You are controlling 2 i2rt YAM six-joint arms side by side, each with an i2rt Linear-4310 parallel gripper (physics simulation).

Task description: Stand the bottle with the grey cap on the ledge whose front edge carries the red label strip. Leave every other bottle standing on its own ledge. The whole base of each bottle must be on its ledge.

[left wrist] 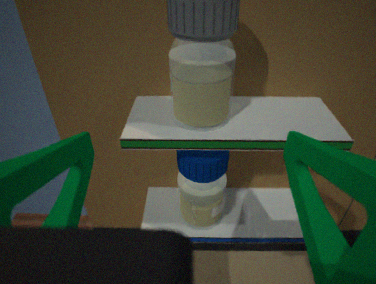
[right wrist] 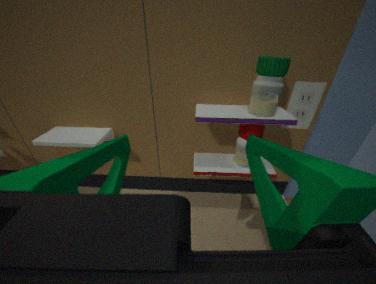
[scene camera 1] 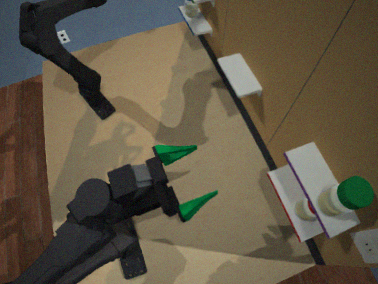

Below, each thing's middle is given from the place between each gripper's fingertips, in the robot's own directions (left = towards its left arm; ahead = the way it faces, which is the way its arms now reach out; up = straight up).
I see the green-strip ledge point(left wrist: 252, 117) 12 cm ahead of my left hand, 4 cm to the right of it and 6 cm below it. Round my left hand: purple-strip ledge point(scene camera 1: 315, 175) (12 cm ahead, 84 cm to the right, 6 cm below); then red-label ledge point(scene camera 1: 284, 180) (12 cm ahead, 84 cm to the right, 20 cm below); then blue-strip ledge point(left wrist: 248, 212) (12 cm ahead, 4 cm to the right, 20 cm below).
Right now my right hand is 230 mm short of the purple-strip ledge, 110 mm to the left of it and 60 mm above it. From my right hand the other things lie so: green-strip ledge: 690 mm to the left, 230 mm ahead, 60 mm below; green-capped bottle point(scene camera 1: 347, 196): 220 mm ahead, 150 mm to the right; red-label ledge: 230 mm ahead, 200 mm below, 110 mm to the right.
